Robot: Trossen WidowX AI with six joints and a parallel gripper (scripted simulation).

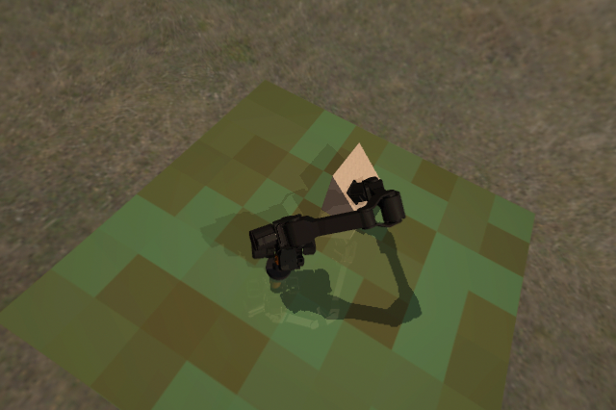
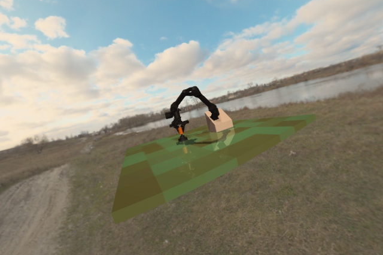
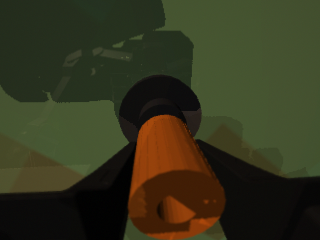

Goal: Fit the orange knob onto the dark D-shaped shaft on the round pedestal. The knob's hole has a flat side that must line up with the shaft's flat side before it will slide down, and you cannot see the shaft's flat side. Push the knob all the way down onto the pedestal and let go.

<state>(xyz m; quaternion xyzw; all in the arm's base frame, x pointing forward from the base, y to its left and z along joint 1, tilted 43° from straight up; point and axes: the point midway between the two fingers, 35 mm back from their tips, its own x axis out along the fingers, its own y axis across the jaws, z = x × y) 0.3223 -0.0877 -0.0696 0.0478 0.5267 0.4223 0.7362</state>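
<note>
Now: gripper tip 20 mm below the orange knob. The rest, counted from my gripper tip: dark round pedestal (40 mm below).
</note>
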